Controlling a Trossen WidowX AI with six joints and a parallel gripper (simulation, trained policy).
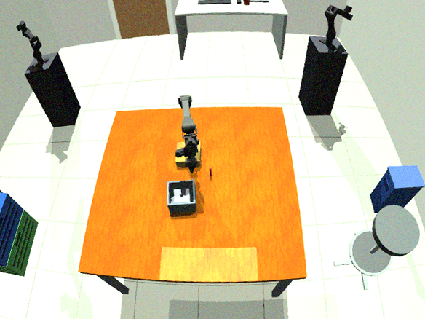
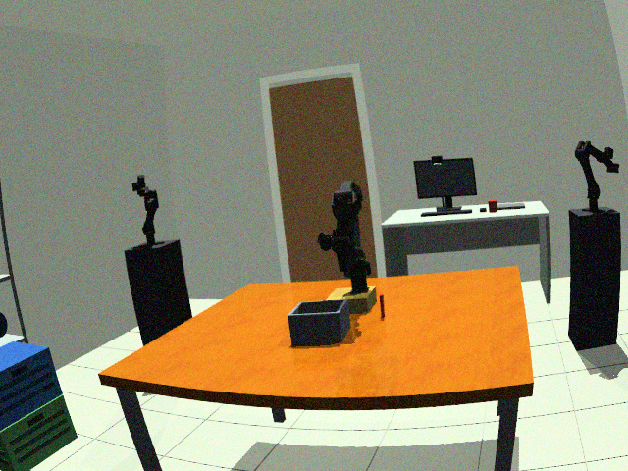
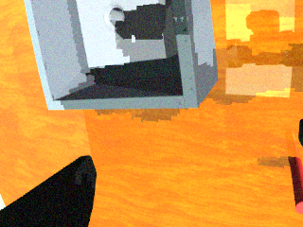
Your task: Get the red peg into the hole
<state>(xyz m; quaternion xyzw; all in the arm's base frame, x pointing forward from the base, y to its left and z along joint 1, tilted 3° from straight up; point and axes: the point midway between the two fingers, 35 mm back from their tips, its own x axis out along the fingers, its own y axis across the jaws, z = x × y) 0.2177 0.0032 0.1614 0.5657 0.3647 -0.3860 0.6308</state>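
Now: the red peg 70 mm behind my gripper tip, 110 mm to the left of it and 140 mm below it. From my gripper tip the other things lie so: plate 100 mm ahead, 70 mm to the right, 130 mm below; then grey box 100 mm ahead, 70 mm to the right, 150 mm below.
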